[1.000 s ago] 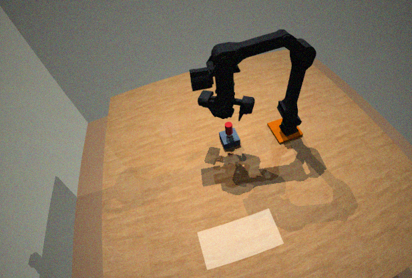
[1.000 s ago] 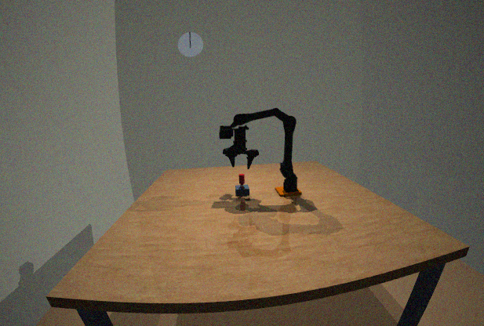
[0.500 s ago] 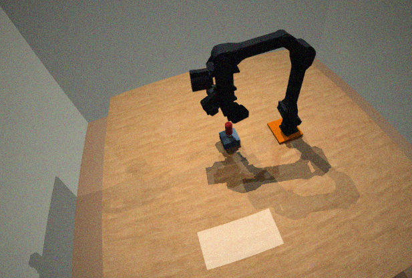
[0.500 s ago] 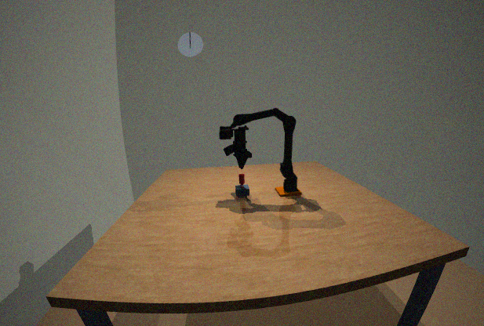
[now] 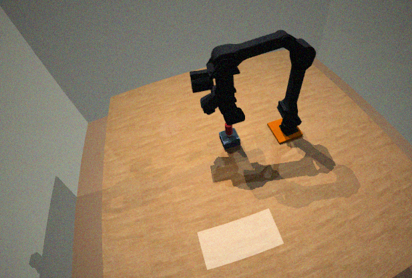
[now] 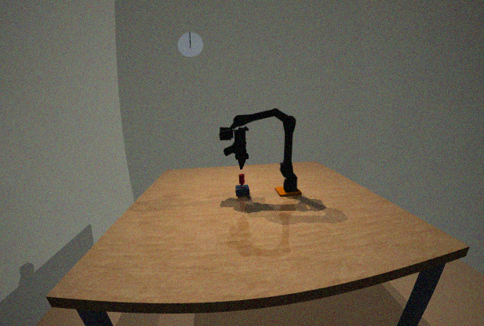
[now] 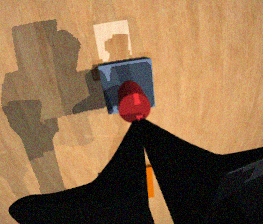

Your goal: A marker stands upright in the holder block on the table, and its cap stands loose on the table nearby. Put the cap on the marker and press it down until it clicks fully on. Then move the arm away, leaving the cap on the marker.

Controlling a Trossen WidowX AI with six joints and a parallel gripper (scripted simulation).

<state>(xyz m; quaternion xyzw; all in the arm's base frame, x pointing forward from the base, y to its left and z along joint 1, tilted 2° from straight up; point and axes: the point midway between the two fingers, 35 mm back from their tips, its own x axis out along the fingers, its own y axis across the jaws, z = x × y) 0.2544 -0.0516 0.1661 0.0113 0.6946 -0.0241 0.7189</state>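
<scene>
The red marker cap is 5 cm below my gripper tip.
</scene>
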